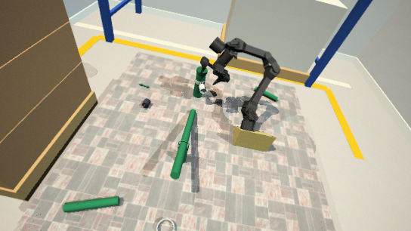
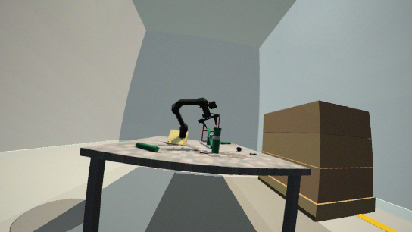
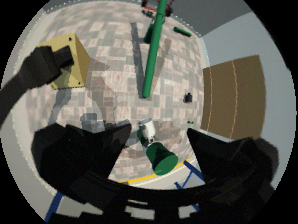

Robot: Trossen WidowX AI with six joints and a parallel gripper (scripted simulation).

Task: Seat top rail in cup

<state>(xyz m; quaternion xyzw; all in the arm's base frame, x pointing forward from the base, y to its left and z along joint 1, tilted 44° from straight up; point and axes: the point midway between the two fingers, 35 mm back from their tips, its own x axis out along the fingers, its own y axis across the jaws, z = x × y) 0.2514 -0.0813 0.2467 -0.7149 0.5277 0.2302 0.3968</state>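
My gripper tip is now 10 mm short of the grey rail-end cup, 40 mm to the left of it and 90 mm above it. Also, from my gripper tip: small black part 330 mm ahead, 60 mm to the left, 190 mm below; small green piece 380 mm ahead, 120 mm to the right, 200 mm below; green tube 420 mm ahead, 640 mm to the left, 190 mm below.
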